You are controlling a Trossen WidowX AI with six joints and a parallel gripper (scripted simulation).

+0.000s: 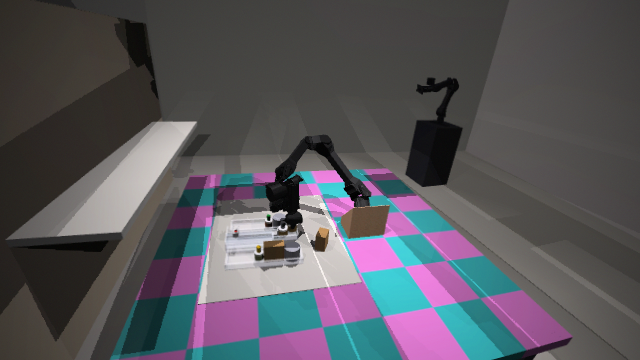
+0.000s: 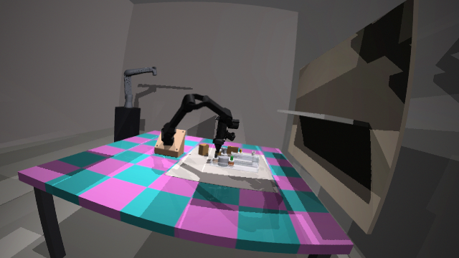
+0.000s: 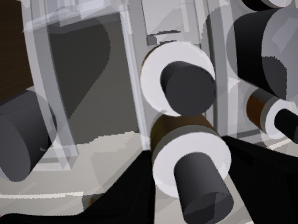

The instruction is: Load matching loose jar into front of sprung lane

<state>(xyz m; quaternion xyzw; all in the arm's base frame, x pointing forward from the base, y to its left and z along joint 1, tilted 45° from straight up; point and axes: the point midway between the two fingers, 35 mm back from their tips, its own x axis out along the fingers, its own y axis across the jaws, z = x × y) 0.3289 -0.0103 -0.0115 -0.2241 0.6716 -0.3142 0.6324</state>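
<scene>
Now: gripper tip 100 mm past the tan box, 90 mm to the right of it and 20 mm above it. The rest, counted from my gripper tip: clear lane rack 150 mm ahead, 10 mm to the left, 40 mm below.
</scene>
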